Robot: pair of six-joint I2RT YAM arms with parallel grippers.
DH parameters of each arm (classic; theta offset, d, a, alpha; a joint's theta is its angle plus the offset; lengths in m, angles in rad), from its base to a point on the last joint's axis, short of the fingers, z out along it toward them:
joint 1: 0 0.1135 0.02 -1.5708
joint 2: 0 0 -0.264 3.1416
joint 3: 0.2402 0 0.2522 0
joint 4: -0.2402 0 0.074 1.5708
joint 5: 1.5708 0 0 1.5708
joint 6: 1.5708 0.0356 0 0
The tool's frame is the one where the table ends.
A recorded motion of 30 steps. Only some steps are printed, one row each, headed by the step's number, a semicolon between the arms.
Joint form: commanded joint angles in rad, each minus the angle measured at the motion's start. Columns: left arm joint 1, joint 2, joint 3, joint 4, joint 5, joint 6; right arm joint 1, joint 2, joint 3, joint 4, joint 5, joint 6.
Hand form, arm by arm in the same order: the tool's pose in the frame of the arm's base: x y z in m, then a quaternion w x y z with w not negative. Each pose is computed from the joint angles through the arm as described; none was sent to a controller.
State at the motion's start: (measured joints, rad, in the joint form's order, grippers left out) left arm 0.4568 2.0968 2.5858 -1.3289 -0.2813 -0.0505; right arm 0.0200 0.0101 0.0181 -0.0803 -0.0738 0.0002
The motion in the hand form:
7: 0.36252 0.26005 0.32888 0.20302 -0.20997 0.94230 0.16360; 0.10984 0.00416 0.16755 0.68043 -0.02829 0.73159 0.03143
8: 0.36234 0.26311 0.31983 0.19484 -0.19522 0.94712 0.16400; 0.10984 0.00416 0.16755 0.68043 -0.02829 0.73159 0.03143
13: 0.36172 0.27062 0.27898 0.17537 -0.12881 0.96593 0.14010; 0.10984 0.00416 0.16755 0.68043 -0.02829 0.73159 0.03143
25: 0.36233 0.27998 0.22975 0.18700 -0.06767 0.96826 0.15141; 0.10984 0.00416 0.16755 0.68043 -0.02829 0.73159 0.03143
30: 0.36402 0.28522 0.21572 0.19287 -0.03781 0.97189 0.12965; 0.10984 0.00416 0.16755 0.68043 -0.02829 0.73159 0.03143
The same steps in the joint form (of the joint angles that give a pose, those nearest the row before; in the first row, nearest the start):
7: 0.1541 0.0106 -0.3796 0.1690 0.1385 0.2602; -0.0045 -0.0072 -0.0103 0.0031 0.0046 0.0023
8: 0.1602 0.0107 -0.4146 0.1919 0.1419 0.2964; -0.0045 -0.0072 -0.0103 0.0031 0.0046 0.0023
13: 0.1797 0.0107 -0.5700 0.2968 0.2071 0.4387; -0.0045 -0.0072 -0.0103 0.0031 0.0046 0.0023
25: 0.1976 0.0111 -0.7721 0.5364 0.2365 0.5764; -0.0045 -0.0072 -0.0103 0.0031 0.0046 0.0023
30: 0.2090 0.0408 -0.7786 0.5574 0.2972 0.6348; -0.0045 -0.0072 -0.0103 0.0031 0.0046 0.0023

